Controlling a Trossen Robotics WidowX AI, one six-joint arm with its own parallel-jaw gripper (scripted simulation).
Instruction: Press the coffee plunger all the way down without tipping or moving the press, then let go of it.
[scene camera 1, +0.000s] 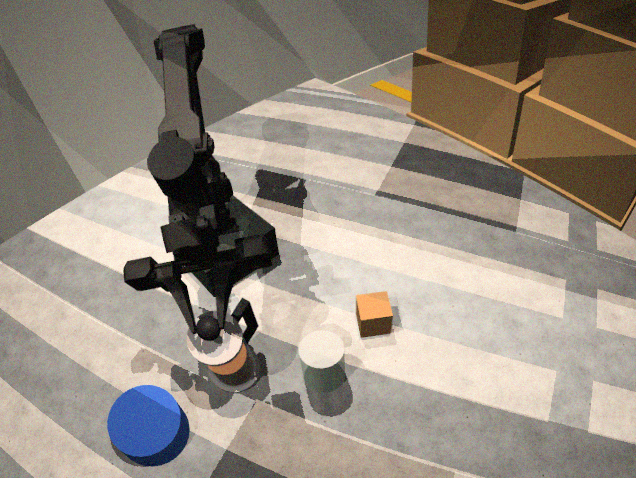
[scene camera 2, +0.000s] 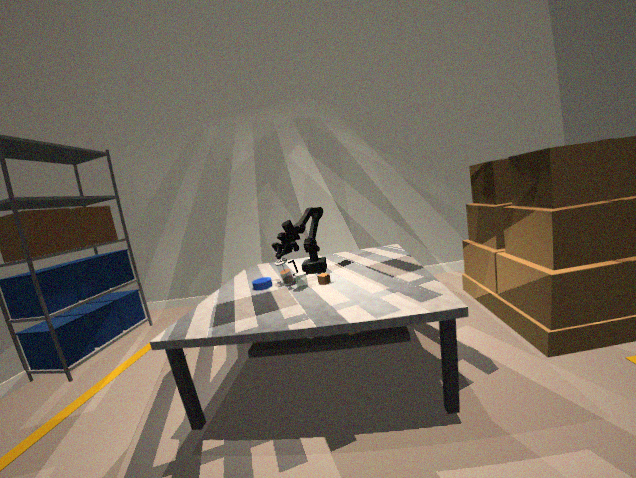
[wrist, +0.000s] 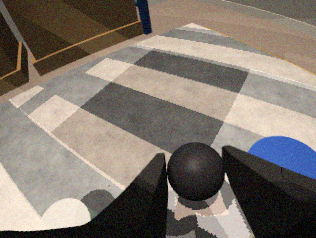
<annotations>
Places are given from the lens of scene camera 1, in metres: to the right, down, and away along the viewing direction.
my gripper (scene camera 1: 208, 331): -0.13, 0.11, 0.54
coffee press (scene camera 1: 233, 366): -0.11, 0.17, 0.59
orange cube (scene camera 1: 374, 315): 0.09, 0.12, 0.71
blue disc (scene camera 1: 146, 423): -0.25, 0.27, 0.59
The marked spots on the coffee press and the orange cube are 0.24 m apart.
</annotations>
